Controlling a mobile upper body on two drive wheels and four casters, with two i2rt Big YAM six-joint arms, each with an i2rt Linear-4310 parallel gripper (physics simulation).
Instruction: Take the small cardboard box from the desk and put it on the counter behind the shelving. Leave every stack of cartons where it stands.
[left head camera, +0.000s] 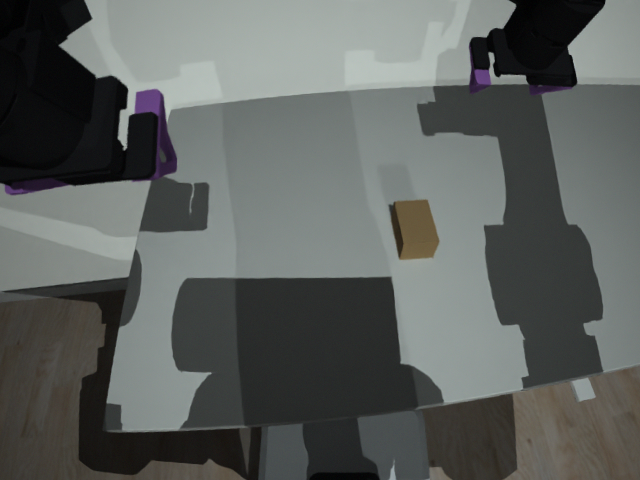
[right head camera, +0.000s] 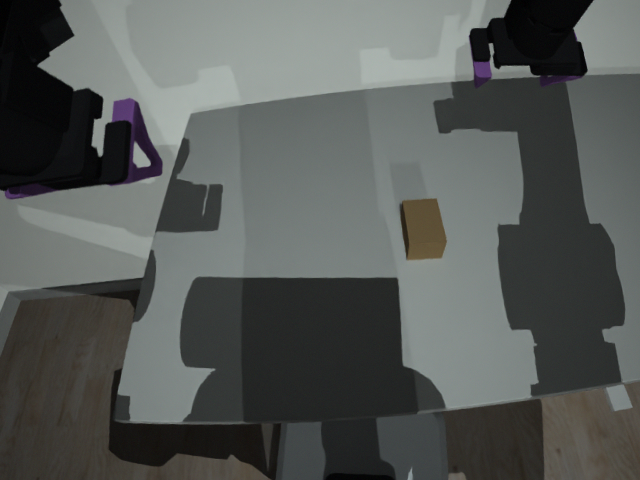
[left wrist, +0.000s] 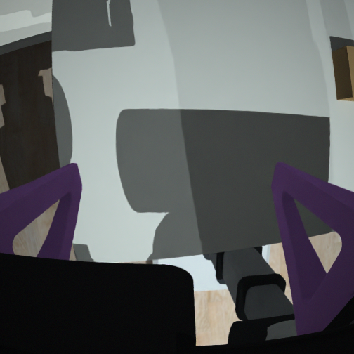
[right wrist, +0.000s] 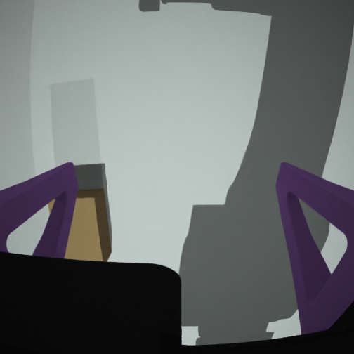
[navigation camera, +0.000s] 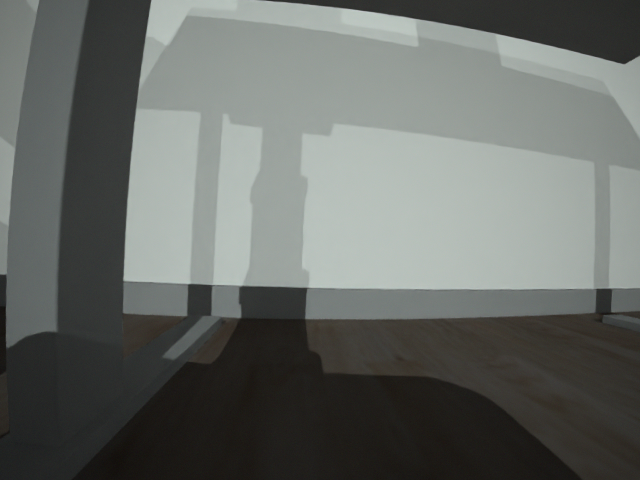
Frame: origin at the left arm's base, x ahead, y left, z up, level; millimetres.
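Where they show: left gripper, fingertip midpoint: (left head camera: 129, 169) (right head camera: 121, 173); right gripper, fingertip midpoint: (left head camera: 501, 90) (right head camera: 508, 83).
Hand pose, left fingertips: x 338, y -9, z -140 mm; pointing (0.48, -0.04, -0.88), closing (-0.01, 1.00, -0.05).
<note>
Things, the pixels of their top centre, and the offset from my left fingertips. "*": a spot on its surface instead. Level surfaces: height alone.
- small brown cardboard box at its top centre: (right head camera: 423, 220) (left head camera: 416, 220) 141 mm ahead, 328 mm right, 269 mm down
- pale grey desk at its surface level: 319 mm down
- thick grey desk leg at a spot on its surface: (navigation camera: 36, 206) * 157 mm ahead, 48 mm left, 1028 mm down
- floor at its surface level: 1269 mm down
The small brown cardboard box (left head camera: 415, 227) (right head camera: 422, 227) (left wrist: 344, 74) (right wrist: 87, 225) sits on the pale grey desk (left head camera: 299, 206) (right head camera: 310, 206) (left wrist: 100, 90) (right wrist: 175, 100). My left gripper (left head camera: 93, 178) (right head camera: 82, 180) (left wrist: 176, 173) is open and empty, high at the left of the head views; the box is at the upper right edge of its wrist view. My right gripper (left head camera: 509, 89) (right head camera: 515, 81) (right wrist: 176, 173) is open and empty, above and to the upper right of the box in the head views. In the right wrist view a finger partly hides the box at lower left. Counter, shelving and cartons do not show.
A pale wall (left head camera: 289, 41) (right head camera: 299, 41) (navigation camera: 439, 222) stands beyond the desk's far edge. In the navigation camera, a thick grey desk leg (navigation camera: 36, 206) stands close at the left, with a foot bar (navigation camera: 193, 338) along the floor (navigation camera: 372, 346). Arm shadows cross the desk.
</note>
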